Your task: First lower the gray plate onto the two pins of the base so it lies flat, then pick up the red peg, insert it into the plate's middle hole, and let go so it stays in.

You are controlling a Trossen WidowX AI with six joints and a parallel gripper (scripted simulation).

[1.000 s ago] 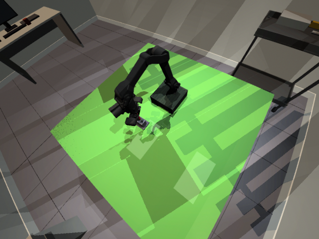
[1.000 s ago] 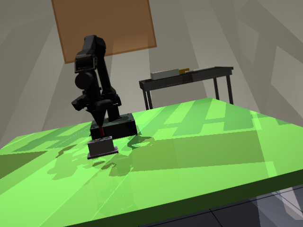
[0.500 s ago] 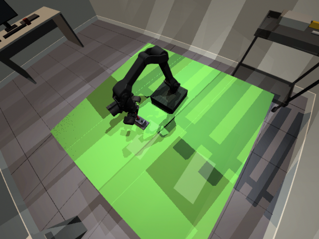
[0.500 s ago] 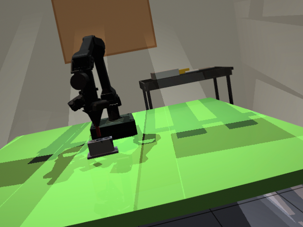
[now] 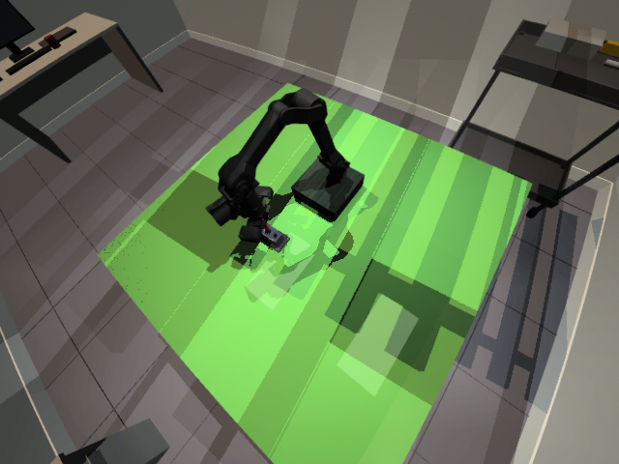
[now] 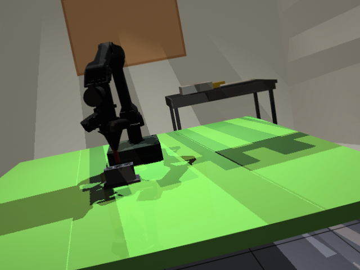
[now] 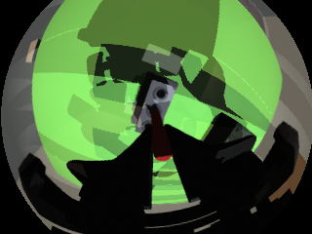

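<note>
The red peg lies right at my gripper tip. From my gripper tip the other things lie so: gray plate (70 mm below).
</note>
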